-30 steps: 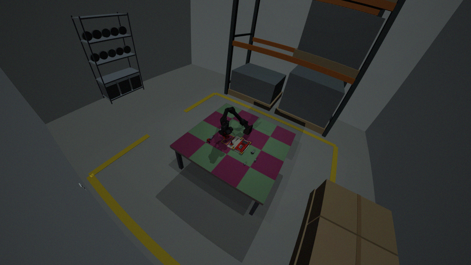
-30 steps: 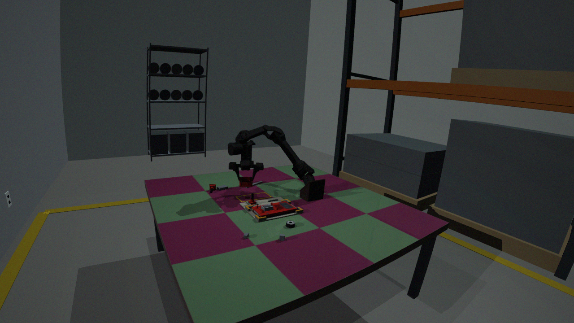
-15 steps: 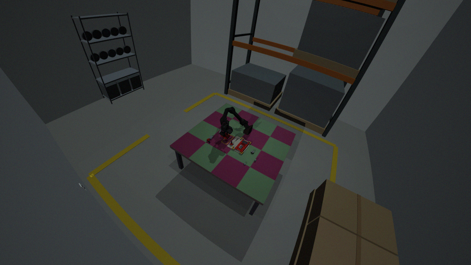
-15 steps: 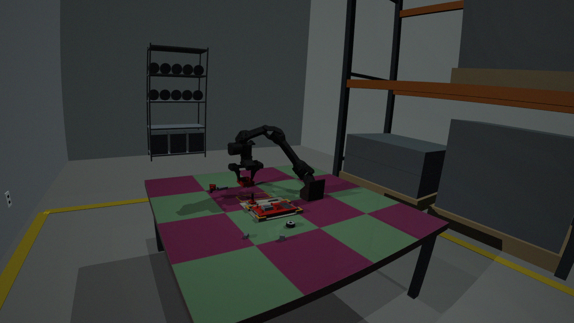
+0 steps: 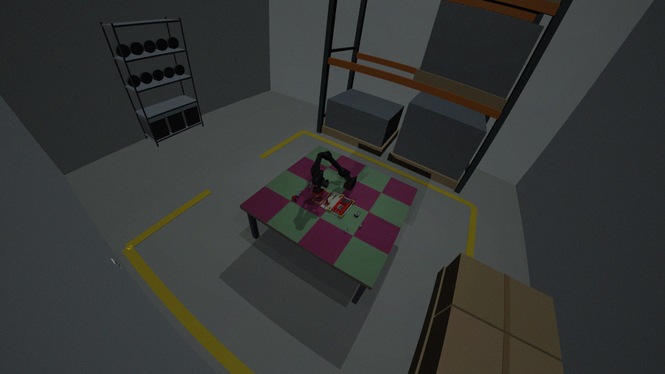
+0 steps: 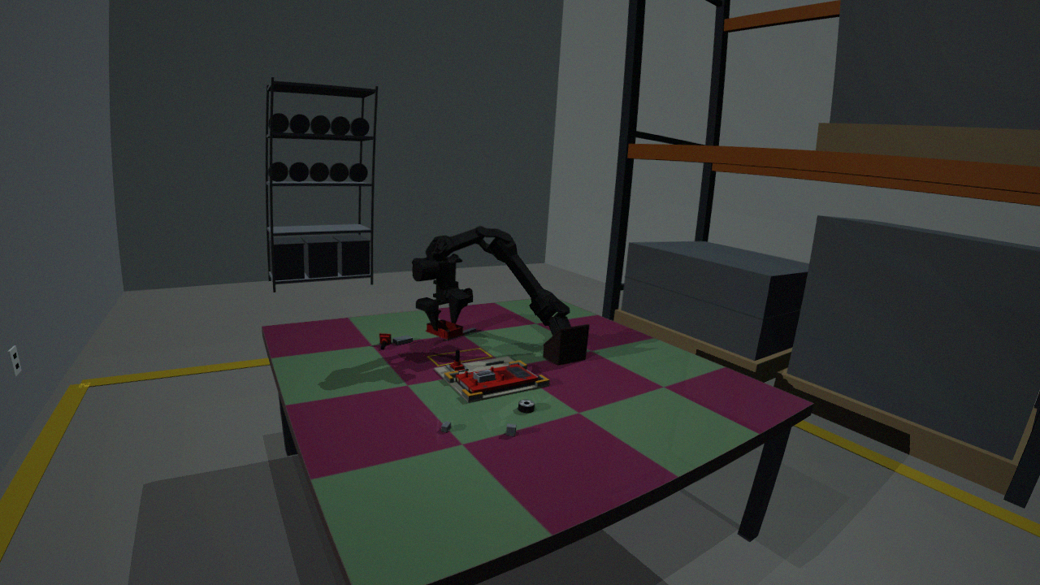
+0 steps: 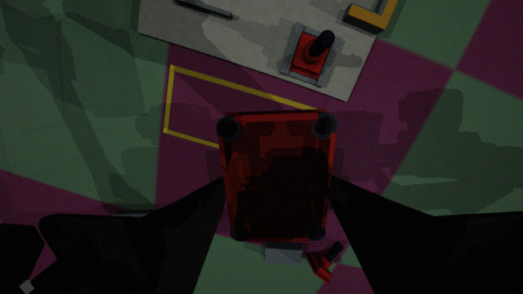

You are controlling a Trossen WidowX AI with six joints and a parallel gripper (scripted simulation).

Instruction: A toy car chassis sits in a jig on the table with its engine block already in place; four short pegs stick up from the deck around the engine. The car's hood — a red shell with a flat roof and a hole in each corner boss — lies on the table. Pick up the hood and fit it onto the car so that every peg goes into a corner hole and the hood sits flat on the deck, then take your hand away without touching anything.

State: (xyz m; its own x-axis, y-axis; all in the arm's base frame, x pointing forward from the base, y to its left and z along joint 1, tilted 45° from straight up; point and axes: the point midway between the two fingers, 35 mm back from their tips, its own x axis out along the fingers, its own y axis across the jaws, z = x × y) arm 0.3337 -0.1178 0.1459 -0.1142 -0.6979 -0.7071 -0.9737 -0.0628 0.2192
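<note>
My gripper tip is now 10 mm above the red hood. Round my gripper tip: grey engine block (240 mm to the left, 70 mm below, 20 mm ahead); then grey bar (160 mm behind, 150 mm to the right, 90 mm below); then jig (210 mm to the left, 80 mm below, 20 mm behind).
</note>
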